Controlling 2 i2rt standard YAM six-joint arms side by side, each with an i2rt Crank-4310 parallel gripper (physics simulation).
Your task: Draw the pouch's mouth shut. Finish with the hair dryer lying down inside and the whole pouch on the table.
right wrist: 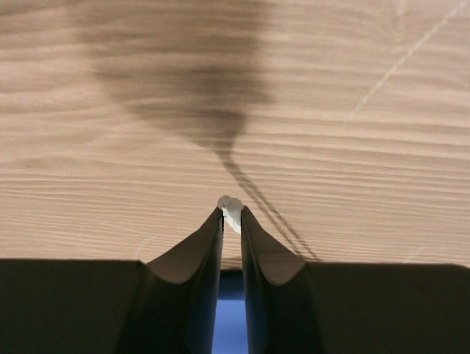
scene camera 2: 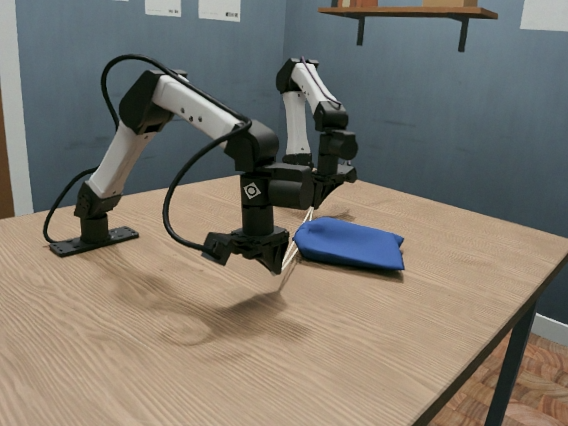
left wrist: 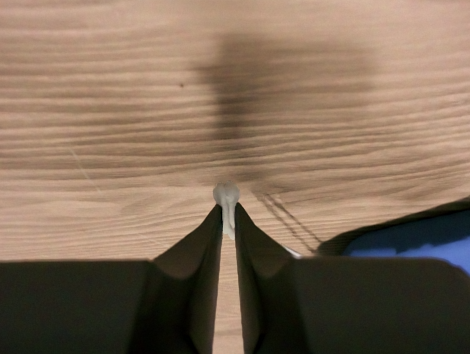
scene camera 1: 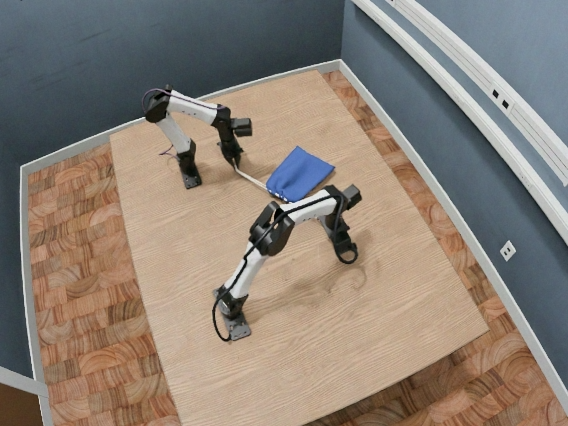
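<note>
The blue pouch (scene camera 1: 300,172) (scene camera 2: 350,242) (left wrist: 430,252) (right wrist: 230,325) lies flat on the table (scene camera 1: 350,350) (scene camera 2: 150,375). Its mouth is bunched; whether it is fully closed I cannot tell. The hair dryer does not show. My left gripper (scene camera 1: 235,165) (scene camera 2: 316,206) (left wrist: 228,207) is shut on a white cord end (left wrist: 226,194), and that cord (scene camera 1: 251,178) runs taut to the mouth. My right gripper (scene camera 2: 277,271) (right wrist: 232,210) is shut on the other white cord end (right wrist: 230,204), low above the table, on the opposite side of the mouth. The right arm partly hides it in scene camera 1.
The right forearm (scene camera 1: 312,204) passes close to the pouch's mouth corner in scene camera 1. The arm bases (scene camera 1: 190,179) (scene camera 1: 237,327) stand on the table. The table's far edge lies beyond the pouch, near the wall with the white trunking (scene camera 1: 435,85).
</note>
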